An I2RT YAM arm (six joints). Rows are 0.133 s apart.
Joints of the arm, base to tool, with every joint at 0 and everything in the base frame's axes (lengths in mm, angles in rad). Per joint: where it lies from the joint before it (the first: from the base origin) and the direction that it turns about. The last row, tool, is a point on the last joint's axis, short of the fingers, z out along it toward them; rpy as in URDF.
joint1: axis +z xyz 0 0 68
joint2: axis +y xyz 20 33.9 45.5
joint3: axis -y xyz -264 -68.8 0
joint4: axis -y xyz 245 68.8 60
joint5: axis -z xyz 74 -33.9 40.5
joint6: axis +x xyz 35.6 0 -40.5
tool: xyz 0 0 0 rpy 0 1.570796 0
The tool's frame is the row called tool.
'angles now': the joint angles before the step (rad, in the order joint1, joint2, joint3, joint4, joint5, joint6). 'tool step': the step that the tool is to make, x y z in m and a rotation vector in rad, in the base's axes. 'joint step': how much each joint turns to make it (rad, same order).
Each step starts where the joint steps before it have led.
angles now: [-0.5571, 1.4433, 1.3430, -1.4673, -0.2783, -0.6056]
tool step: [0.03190, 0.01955, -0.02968, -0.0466, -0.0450, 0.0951]
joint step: [0.1339, 0.0382, -0.0847, 0.1949, 0.0214, 0.0393]
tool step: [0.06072, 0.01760, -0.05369, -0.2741, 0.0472, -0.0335]
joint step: [0.1670, 0.1884, -0.0233, 0.2777, 0.2952, 0.1690]
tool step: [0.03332, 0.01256, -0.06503, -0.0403, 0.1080, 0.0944]
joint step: [0.0672, 0.2182, 0.0004, 0.1236, 0.0603, -0.0332]
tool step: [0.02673, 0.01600, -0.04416, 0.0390, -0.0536, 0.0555]
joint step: [0.0526, 0.1408, 0.0050, 0.1823, -0.0472, 0.0004]
